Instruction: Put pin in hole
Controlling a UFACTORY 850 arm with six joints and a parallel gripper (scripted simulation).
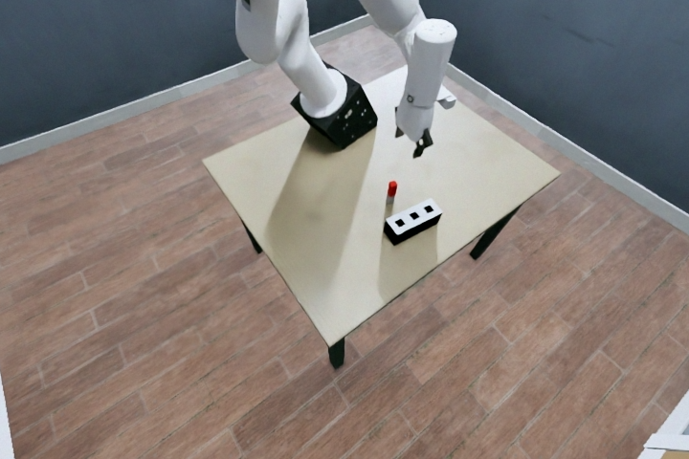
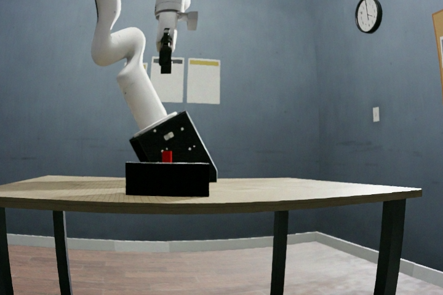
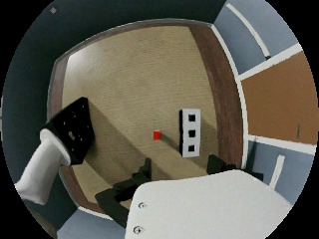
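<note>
My hand is 250 mm above the pin, 30 mm past it and 20 mm to the right of it. Also, from my hand: black block 290 mm below, 100 mm ahead, 10 mm to the right.
</note>
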